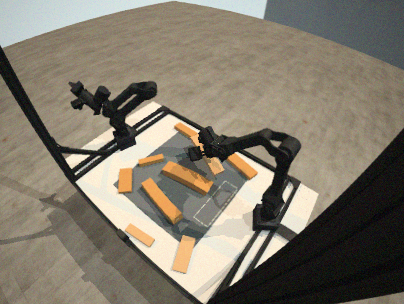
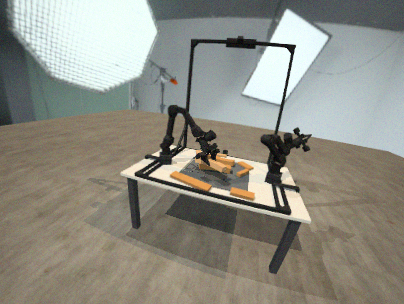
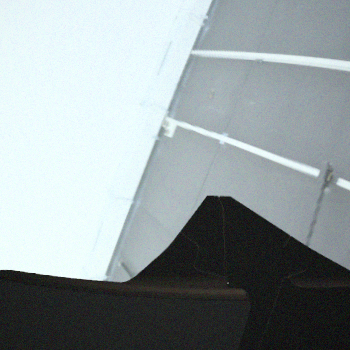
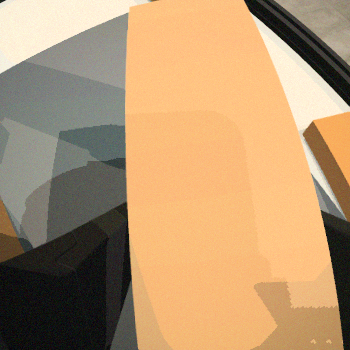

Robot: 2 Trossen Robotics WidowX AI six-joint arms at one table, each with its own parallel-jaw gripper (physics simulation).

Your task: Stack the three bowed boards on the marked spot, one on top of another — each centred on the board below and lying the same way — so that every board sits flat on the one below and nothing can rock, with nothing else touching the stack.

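Places are measured from the left arm's base along level axes (x ahead, y left, z up), in metres.
Pixels of known places: left gripper, between the fingertips: [image 1: 68, 82] [image 2: 311, 134] [image 3: 216, 207]; right gripper, between the fingertips: [image 1: 204, 150] [image 2: 212, 164] [image 4: 219, 213]; left arm's base, origin of its link: [image 1: 122, 133] [image 2: 274, 172]; right arm's base, origin of its link: [image 1: 268, 214] [image 2: 165, 153].
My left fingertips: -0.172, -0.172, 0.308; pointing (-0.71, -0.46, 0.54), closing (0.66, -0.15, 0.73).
Note:
Ahead of a thing's pixels: the offset from my left fingertips to its middle, as dx, dy, dz. "*": to the spot under its first point. Level surfaces: height alone.
My right gripper [image 1: 197, 153] [image 2: 206, 155] [image 4: 219, 213] is shut on a thin, slightly bowed orange board @(+0.572, +0.455, -0.277) [image 1: 214, 165] [image 4: 208, 139], gripped across its width and held a little above the dark grey mat @(dz -0.376) [image 1: 137, 194]. The marked spot @(* +0.806, +0.259, -0.376) [image 1: 200, 221] is a white outlined rectangle on the mat, in front of the gripper, with nothing on it. Two thick long orange boards @(+0.593, +0.327, -0.353) [image 1: 187, 177] @(+0.631, +0.163, -0.346) [image 1: 161, 200] lie on the mat to its left. My left gripper [image 1: 73, 85] [image 2: 306, 139] [image 3: 216, 207] is shut and empty, raised beyond the table's edge.
More orange boards lie about the white table @(dz -0.382) [image 1: 110, 208]: two small ones @(+0.392, +0.234, -0.362) [image 1: 151, 160] @(+0.432, +0.069, -0.368) [image 1: 125, 180] on the mat's left, two @(+0.721, +0.008, -0.372) [image 1: 139, 234] @(+0.888, +0.122, -0.370) [image 1: 184, 253] near the front edge, one @(+0.622, +0.610, -0.367) [image 1: 242, 166] by the right arm, one @(+0.292, +0.514, -0.367) [image 1: 185, 129] at the back. A black frame [image 1: 149, 119] rims the table.

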